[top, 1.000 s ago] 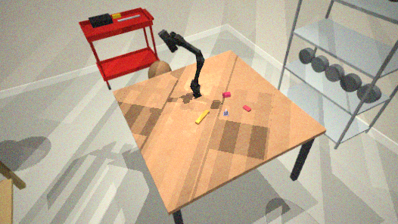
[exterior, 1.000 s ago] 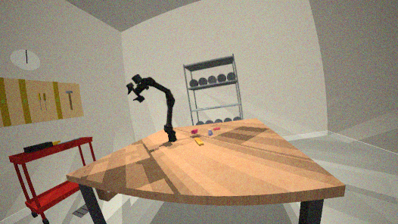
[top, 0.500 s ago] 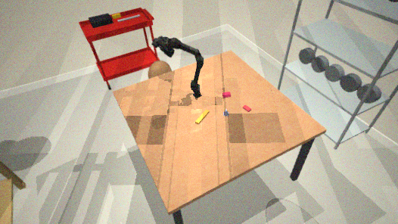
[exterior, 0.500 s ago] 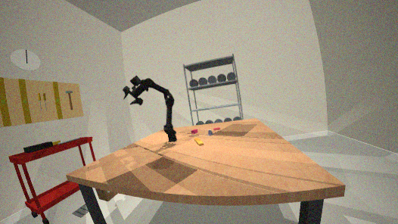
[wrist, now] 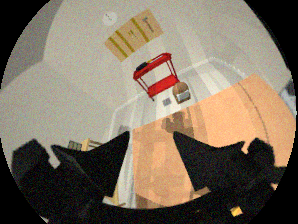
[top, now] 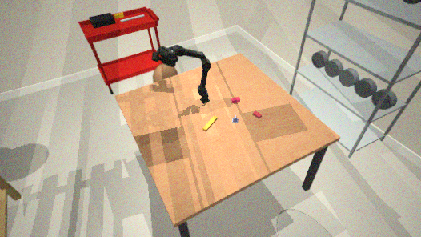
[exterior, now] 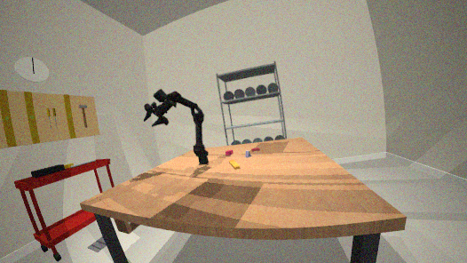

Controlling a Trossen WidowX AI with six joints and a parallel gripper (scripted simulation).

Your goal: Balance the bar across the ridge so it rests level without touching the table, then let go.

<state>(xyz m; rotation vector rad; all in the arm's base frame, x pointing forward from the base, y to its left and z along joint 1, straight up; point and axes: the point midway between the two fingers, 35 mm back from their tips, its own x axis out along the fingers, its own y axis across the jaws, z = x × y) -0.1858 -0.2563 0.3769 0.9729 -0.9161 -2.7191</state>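
Now: the bar 480 mm ahead of my gripper tip, 170 mm to the left of it and 350 mm below it. The rest, counted from my gripper tip: magenta block (590 mm ahead, 540 mm to the left, 350 mm below).
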